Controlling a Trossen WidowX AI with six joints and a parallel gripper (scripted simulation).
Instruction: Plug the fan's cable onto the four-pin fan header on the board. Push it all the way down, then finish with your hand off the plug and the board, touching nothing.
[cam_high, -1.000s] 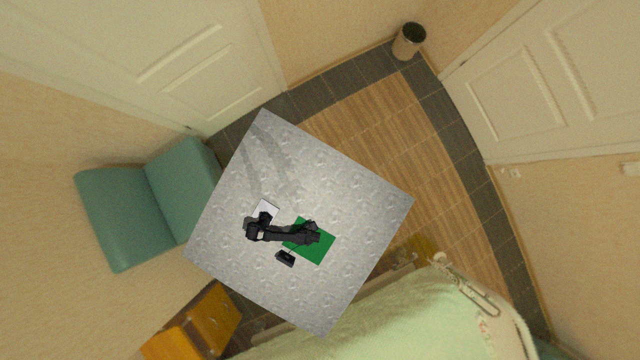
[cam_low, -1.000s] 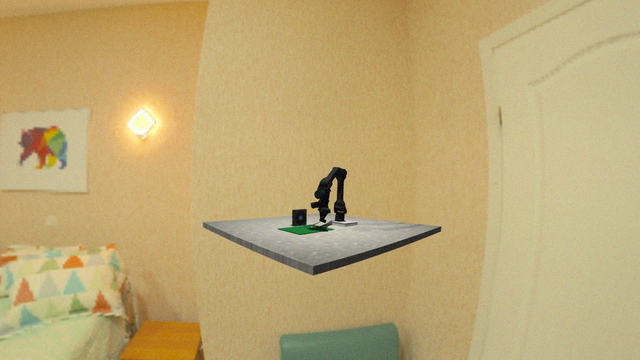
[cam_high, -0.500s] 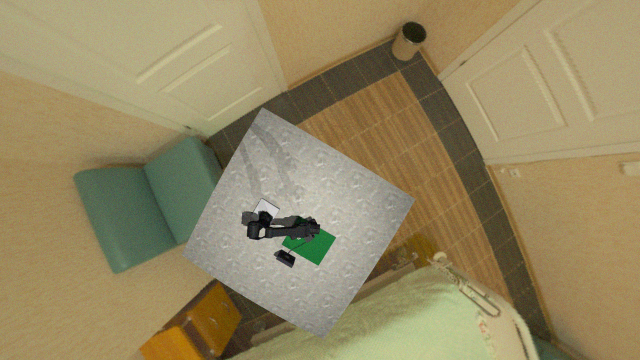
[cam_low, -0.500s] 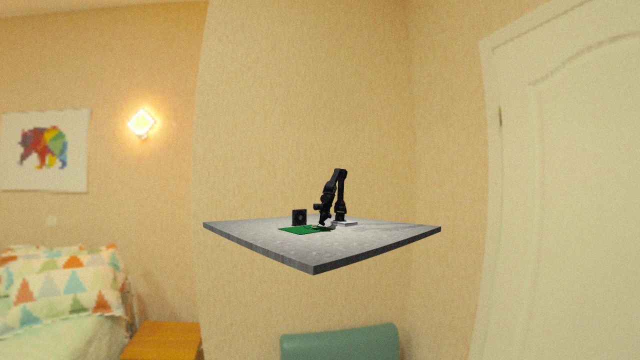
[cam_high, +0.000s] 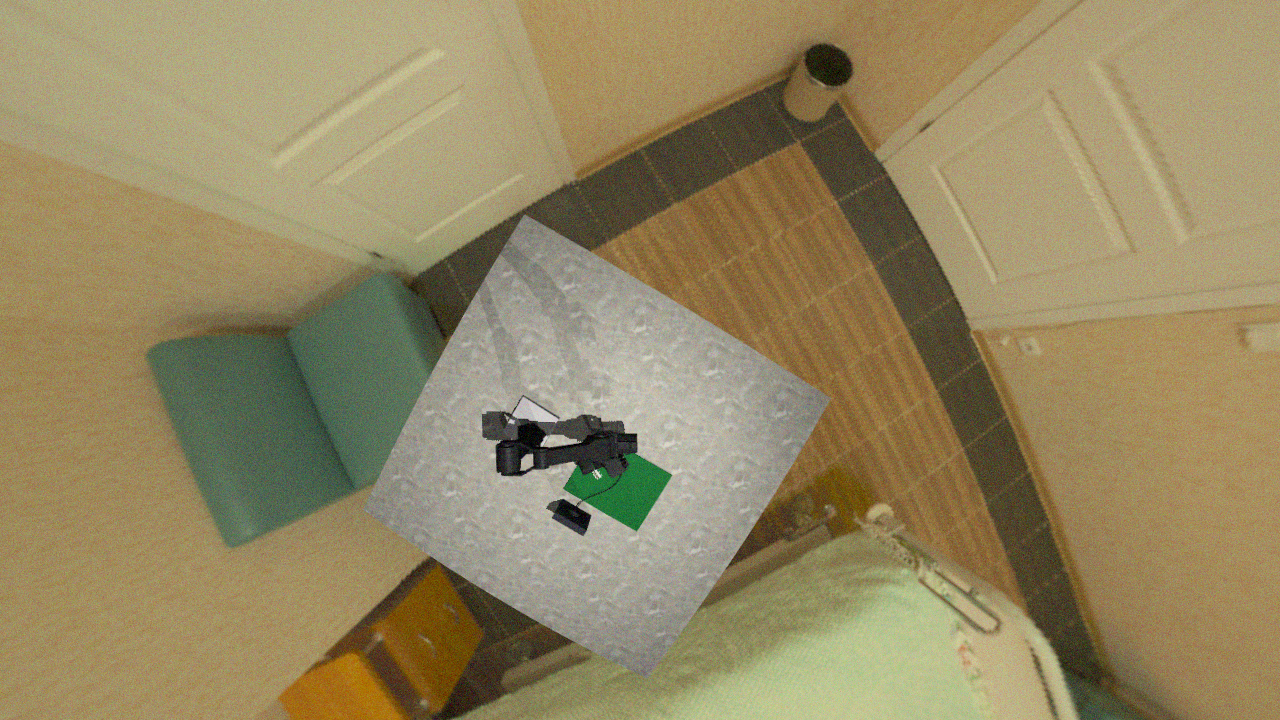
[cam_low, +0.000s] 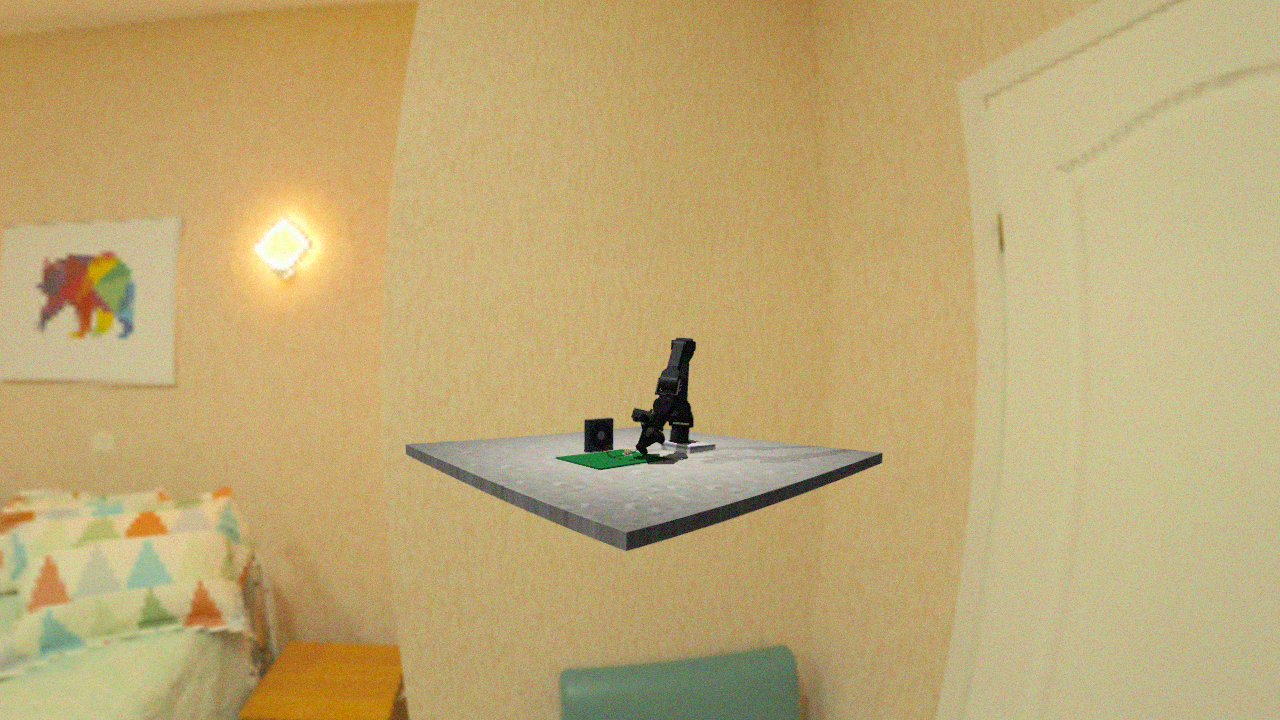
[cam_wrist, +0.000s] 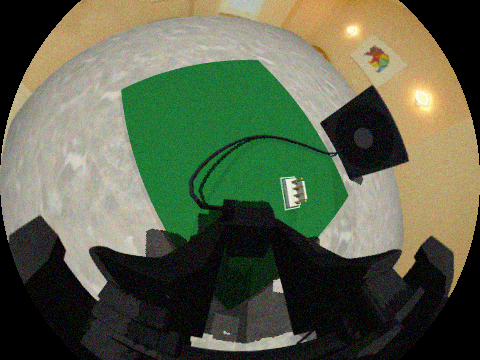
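Now: the fan header 7 cm to the right of my gripper tip and 4 cm below it. The rest, counted from my gripper tip: black fan 22 cm to the right, 3 cm ahead, 2 cm above; then green board 8 cm ahead, 5 cm to the right, 5 cm below; then dark plug 1 cm behind.
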